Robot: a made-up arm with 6 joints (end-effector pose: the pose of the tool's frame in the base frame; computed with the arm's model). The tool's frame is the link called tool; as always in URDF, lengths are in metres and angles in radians.
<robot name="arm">
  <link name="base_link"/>
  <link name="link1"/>
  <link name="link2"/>
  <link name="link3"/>
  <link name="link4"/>
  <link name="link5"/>
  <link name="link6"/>
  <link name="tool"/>
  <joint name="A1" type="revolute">
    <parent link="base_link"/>
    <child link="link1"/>
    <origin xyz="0 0 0.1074" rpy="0 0 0"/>
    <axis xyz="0 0 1"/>
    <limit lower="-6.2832" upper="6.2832"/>
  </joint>
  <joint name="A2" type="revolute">
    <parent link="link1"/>
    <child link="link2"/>
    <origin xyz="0 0.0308 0" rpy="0 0 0"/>
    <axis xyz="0 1 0"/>
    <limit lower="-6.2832" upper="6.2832"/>
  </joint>
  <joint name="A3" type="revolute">
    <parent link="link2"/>
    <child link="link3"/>
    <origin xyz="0 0 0.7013" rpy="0 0 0"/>
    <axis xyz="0 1 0"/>
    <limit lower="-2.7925" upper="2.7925"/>
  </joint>
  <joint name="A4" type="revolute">
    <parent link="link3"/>
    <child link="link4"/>
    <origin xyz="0 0 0.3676" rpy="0 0 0"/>
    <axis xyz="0 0 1"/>
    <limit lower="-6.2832" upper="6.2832"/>
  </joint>
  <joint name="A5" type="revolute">
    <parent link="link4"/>
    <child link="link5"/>
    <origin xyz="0 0 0" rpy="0 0 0"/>
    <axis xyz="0 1 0"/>
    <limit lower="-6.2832" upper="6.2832"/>
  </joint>
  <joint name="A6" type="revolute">
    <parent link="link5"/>
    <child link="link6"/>
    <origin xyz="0 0 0.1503" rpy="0 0 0"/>
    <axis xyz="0 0 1"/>
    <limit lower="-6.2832" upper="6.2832"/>
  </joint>
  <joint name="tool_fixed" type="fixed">
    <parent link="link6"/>
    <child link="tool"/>
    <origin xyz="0 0 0" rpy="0 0 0"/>
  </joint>
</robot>
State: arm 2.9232 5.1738 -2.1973 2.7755 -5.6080 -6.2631
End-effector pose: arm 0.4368 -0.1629 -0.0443 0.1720 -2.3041 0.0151
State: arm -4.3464 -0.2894 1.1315 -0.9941 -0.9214 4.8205
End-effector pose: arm -0.1577 0.0450 1.1335 0.1680 -0.7396 -0.1814
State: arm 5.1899 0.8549 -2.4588 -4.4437 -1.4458 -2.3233
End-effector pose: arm -0.0352 -0.1778 0.5944 0.6435 -1.1461 -0.2943
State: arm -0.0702 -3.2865 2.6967 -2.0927 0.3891 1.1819
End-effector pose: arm -0.2050 -0.0043 -0.1813 0.6382 -0.5929 -0.8202
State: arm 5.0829 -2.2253 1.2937 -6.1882 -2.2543 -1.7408
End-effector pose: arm -0.2874 0.7943 -0.2500 0.9058 -2.9338 0.0792
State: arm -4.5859 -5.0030 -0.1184 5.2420 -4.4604 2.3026
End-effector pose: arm -0.0326 1.0080 0.3722 1.0421 1.9672 0.6519
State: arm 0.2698 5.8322 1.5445 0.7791 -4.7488 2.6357
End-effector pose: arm 0.0358 0.1513 0.8150 -2.0738 -1.0807 -0.7209
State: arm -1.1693 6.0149 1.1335 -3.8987 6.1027 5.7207
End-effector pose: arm 0.0970 -0.1970 1.1029 1.0149 -0.0428 0.5425
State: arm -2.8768 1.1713 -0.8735 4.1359 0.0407 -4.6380
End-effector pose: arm -0.7604 -0.2328 0.8761 -0.3907 -0.1045 2.8732
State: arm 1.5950 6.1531 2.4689 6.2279 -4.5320 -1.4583
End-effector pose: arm -0.0239 0.0509 0.4599 2.1941 -0.0771 0.1421
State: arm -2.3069 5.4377 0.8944 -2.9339 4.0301 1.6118
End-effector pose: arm 0.3075 0.2577 0.8395 -0.7668 -2.5973 1.1779
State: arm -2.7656 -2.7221 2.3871 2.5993 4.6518 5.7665
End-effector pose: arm 0.2453 0.1470 -0.1523 0.1091 -1.3540 -0.4407
